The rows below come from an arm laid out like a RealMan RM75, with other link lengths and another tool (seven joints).
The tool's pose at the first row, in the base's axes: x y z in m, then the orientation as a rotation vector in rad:
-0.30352, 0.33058, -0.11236, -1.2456, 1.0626, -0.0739
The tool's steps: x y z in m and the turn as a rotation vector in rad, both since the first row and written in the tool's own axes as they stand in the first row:
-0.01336, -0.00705, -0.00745, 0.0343, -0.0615, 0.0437
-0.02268, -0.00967, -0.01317, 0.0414, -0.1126, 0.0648
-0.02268, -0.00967, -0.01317, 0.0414, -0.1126, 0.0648
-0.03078, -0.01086, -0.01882, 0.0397, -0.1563, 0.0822
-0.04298, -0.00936, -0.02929, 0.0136, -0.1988, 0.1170
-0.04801, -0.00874, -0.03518, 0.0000, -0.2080, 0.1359
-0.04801, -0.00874, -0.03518, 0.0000, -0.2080, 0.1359
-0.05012, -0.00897, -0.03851, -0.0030, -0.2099, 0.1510
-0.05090, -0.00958, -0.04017, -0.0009, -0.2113, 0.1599
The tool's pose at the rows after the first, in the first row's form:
-0.31255, 0.33011, -0.09815, -1.1861, 1.0308, -0.0201
-0.32031, 0.33028, -0.09002, -1.1637, 0.9981, 0.0236
-0.32031, 0.33028, -0.09002, -1.1637, 0.9981, 0.0236
-0.32805, 0.33035, -0.08376, -1.1514, 0.9708, 0.0642
-0.34262, 0.33027, -0.07681, -1.1506, 0.9579, 0.1298
-0.34971, 0.32910, -0.07384, -1.1509, 0.9627, 0.1568
-0.34971, 0.32910, -0.07384, -1.1509, 0.9627, 0.1568
-0.35303, 0.32780, -0.07215, -1.1449, 0.9702, 0.1709
-0.35430, 0.32681, -0.07109, -1.1379, 0.9738, 0.1773

